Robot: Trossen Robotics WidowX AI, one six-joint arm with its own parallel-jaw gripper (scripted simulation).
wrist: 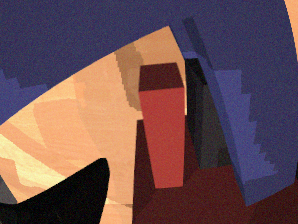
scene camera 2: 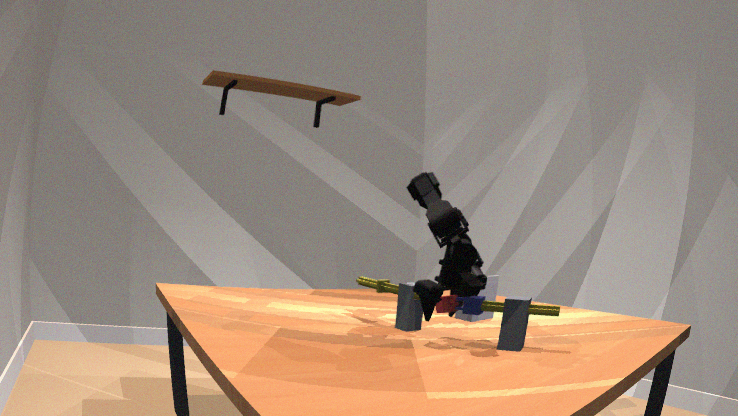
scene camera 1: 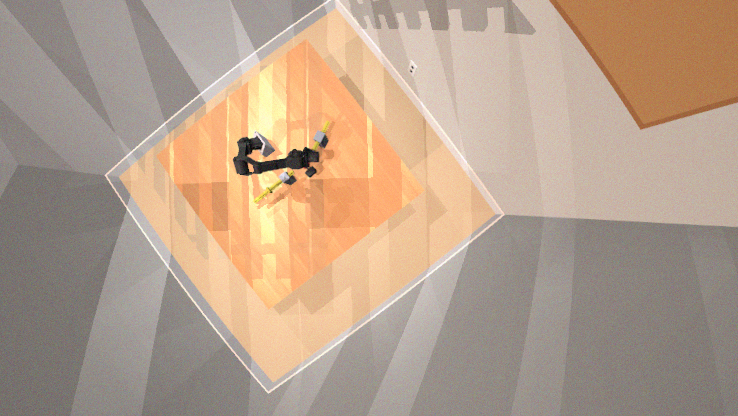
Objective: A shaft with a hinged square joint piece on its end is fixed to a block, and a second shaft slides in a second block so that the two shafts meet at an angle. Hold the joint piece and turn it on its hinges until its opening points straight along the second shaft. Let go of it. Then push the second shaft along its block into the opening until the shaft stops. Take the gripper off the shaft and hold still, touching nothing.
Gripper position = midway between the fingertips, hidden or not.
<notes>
In view: my gripper point(scene camera 2: 438, 318).
My gripper also shows in the wrist view point(wrist: 188, 158).
</notes>
